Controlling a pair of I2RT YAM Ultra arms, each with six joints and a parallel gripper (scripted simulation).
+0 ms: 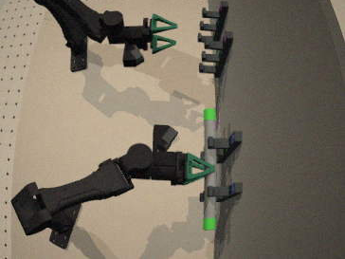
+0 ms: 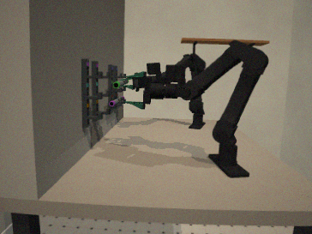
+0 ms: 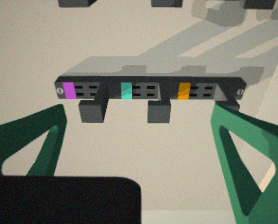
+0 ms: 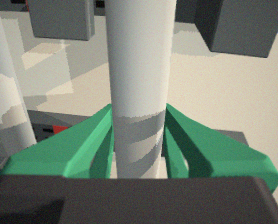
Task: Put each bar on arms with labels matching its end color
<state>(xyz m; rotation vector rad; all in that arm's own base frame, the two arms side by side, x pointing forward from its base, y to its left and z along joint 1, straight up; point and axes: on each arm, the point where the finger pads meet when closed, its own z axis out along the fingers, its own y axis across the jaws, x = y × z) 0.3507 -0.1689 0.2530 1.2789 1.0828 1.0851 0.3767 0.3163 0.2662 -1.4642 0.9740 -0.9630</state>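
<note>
Right now the magenta-ended bar is 2 cm ahead of my right hand, 1 cm to the left of it and 10 cm below it. Round my right hand: green-ended bar: right at my right hand; then dark wall: 13 cm ahead, 19 cm to the left, 16 cm above.
</note>
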